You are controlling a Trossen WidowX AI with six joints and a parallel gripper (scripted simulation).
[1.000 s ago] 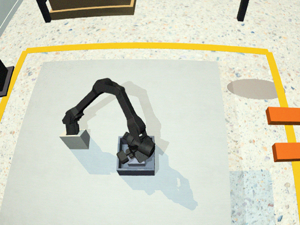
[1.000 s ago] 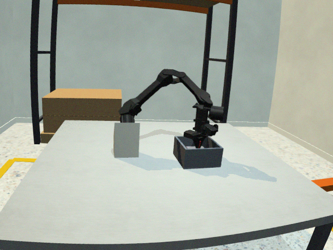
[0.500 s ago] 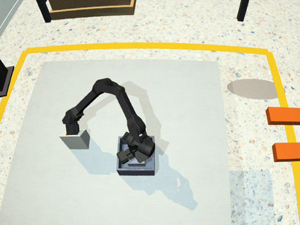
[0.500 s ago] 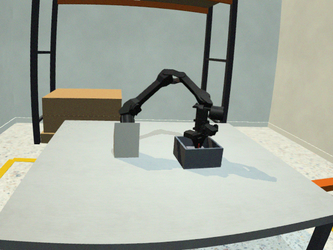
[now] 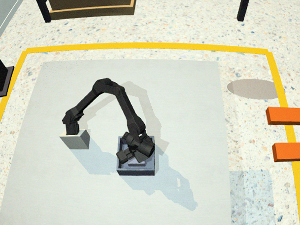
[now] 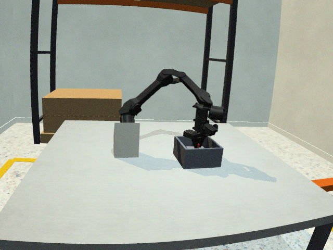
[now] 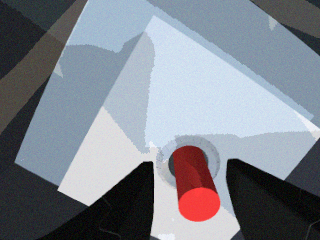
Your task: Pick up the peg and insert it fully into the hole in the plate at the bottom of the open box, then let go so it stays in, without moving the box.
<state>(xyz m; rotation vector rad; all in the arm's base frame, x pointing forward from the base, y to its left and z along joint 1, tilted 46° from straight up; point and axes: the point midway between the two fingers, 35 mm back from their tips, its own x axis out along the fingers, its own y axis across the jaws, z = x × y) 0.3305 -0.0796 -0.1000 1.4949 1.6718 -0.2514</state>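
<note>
The red peg is 50 mm below my hand. From my hand the other things lie so: dark grey box: 70 mm below; plate: 50 mm below.
</note>
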